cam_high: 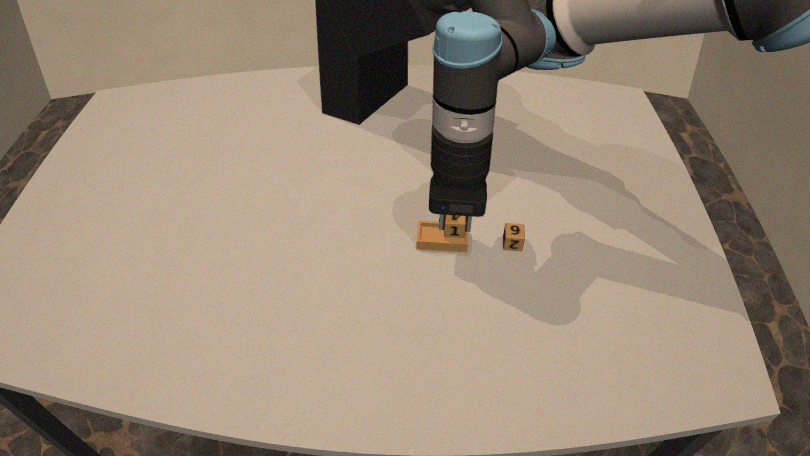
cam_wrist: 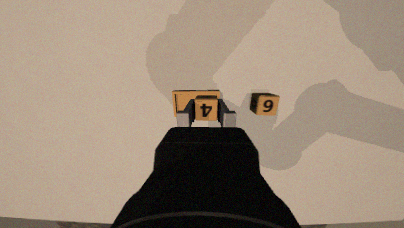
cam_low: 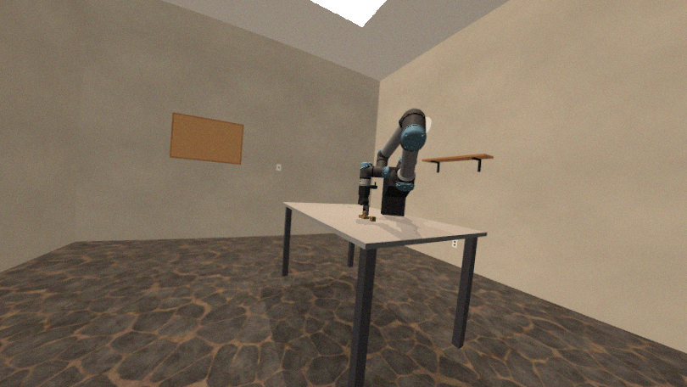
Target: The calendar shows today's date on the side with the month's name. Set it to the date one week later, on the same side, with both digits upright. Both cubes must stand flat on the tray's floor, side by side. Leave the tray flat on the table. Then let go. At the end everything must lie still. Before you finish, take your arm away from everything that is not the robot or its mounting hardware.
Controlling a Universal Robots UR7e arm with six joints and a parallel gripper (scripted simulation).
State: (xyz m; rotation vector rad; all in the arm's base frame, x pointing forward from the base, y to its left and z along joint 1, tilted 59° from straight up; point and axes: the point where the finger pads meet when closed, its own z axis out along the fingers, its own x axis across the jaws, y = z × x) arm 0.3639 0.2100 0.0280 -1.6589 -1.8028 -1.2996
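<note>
The orange tray lies 40 mm below my hand and 20 mm to the right of it. Round my hand: cube (90 mm to the left, 30 mm below, 20 mm behind).
</note>
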